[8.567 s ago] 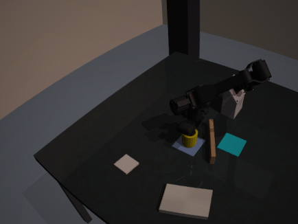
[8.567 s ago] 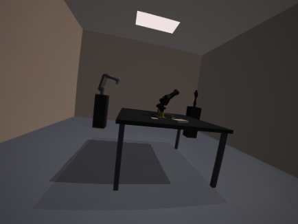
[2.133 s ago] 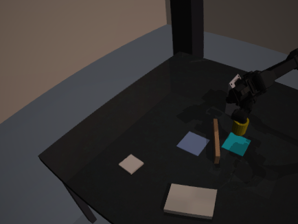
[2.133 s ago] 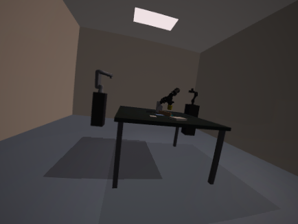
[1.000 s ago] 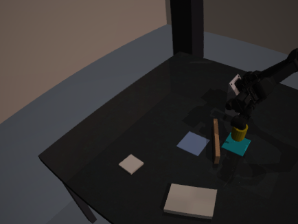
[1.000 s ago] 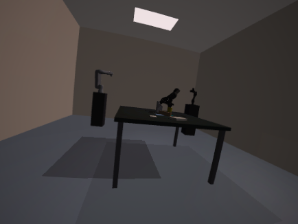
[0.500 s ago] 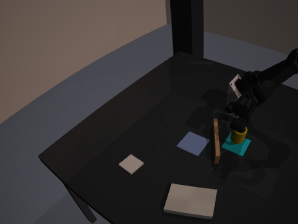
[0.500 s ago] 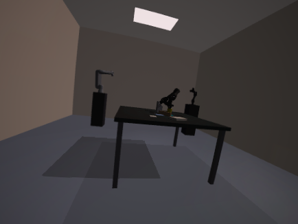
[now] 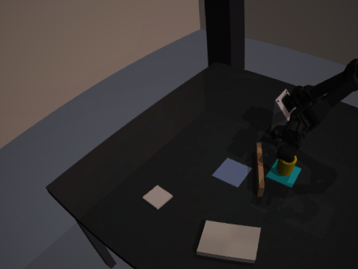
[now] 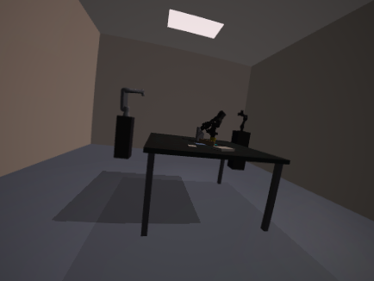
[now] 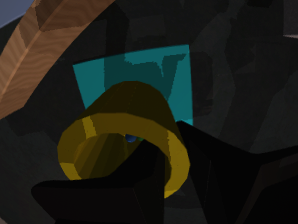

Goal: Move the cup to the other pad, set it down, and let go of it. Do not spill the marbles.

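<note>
The yellow cup lies 20 mm ahead of my gripper tip. Also, from my gripper tip: teal pad 30 mm ahead, 60 mm below; then blue marble 30 mm ahead, 20 mm to the left, 20 mm below; then wooden bar 80 mm ahead, 90 mm to the right, 30 mm below.
</note>
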